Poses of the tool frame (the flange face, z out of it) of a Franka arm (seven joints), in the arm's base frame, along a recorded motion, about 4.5 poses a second.
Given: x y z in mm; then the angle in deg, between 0 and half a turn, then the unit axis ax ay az.
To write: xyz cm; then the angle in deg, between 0 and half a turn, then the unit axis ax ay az. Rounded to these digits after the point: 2 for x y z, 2 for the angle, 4 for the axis.
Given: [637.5 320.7 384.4 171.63 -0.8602 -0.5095 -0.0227]
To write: [63.75 32.07 38.44 171.63 -0.8602 -0.5095 -0.0227]
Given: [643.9 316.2 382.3 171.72 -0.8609 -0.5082 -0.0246]
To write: [64.39 31.62 38.23 171.72 -0.8609 -0.5082 -0.0246]
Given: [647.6 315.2 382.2 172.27 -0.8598 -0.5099 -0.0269]
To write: [64.76 31.52 38.22 172.27 -0.8598 -0.5099 -0.0269]
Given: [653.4 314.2 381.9 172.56 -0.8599 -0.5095 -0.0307]
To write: [65.34 31.42 38.19 172.56 -0.8599 -0.5095 -0.0307]
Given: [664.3 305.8 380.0 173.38 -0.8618 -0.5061 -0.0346]
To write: [66.43 30.58 38.00 173.38 -0.8618 -0.5061 -0.0346]
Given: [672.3 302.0 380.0 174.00 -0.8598 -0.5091 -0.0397]
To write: [67.23 30.20 38.00 174.00 -0.8598 -0.5091 -0.0397]
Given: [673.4 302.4 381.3 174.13 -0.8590 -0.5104 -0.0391]
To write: [67.34 30.24 38.13 174.13 -0.8590 -0.5104 -0.0391]
